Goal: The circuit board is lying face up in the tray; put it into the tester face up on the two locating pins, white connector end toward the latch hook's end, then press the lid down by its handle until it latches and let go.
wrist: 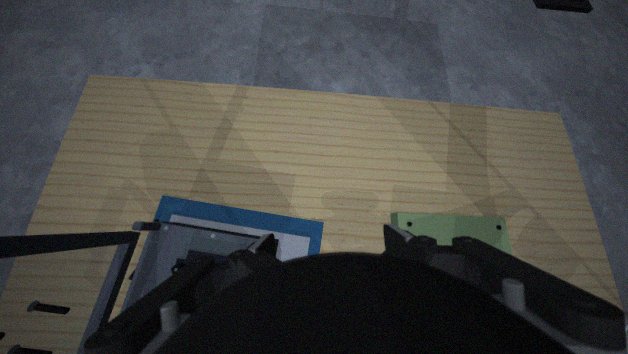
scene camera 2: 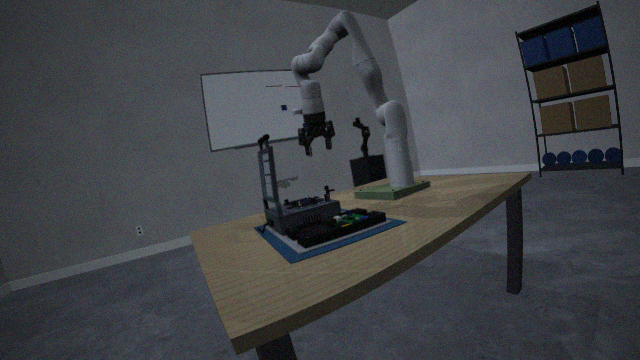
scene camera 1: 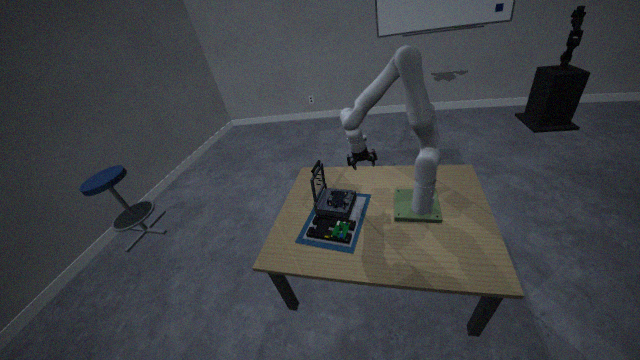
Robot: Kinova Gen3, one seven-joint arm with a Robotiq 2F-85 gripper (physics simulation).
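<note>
The green circuit board lies face up in one end of the black tray. The grey tester stands beside the tray, with its lid upright and open. The lid's dark handle is at the top. A small dark upright part, apparently the latch hook, stands at the tester's opposite end. My gripper is open and empty, high above the table and well above the tester. The board does not show in the wrist view.
A blue-bordered mat lies under the tester and tray. The arm stands on a green base plate on the wooden table. The raised lid is an upright obstacle near the gripper.
</note>
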